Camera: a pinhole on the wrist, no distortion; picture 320 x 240 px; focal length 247.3 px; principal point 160.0 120.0 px. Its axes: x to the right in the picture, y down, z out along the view. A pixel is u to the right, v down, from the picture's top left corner.
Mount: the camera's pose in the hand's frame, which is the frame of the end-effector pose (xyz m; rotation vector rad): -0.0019 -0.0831 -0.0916 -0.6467 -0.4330 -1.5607
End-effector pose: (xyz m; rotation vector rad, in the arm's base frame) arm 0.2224 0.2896 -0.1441 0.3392 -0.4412 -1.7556
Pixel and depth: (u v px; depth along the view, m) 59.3 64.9 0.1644
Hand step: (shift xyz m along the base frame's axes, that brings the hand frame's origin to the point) 0.0698 -0.0018 0.0313
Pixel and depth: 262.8 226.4 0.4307
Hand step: -0.1797 -0.2040 0.3098
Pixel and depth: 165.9 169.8 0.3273
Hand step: -0.0021 -0.1113 0.1910
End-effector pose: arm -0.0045 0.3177 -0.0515 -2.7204 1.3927 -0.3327
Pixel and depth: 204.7 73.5 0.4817
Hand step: -0.0640 -0.0887 -0.3624
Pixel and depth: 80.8 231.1 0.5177
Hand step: -0.0627 -0.4564 -0.1767
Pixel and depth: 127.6 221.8 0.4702
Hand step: 0.0028 -0.3574 -0.2003
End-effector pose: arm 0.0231 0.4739 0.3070 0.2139 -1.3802 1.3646
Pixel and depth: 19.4 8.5 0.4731
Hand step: -0.3512 -0.0341 -0.3261
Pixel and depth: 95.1 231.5 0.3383
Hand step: -0.2608 0.0904 0.0749
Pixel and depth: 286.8 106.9 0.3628
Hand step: -0.1807 -0.2223 0.1125
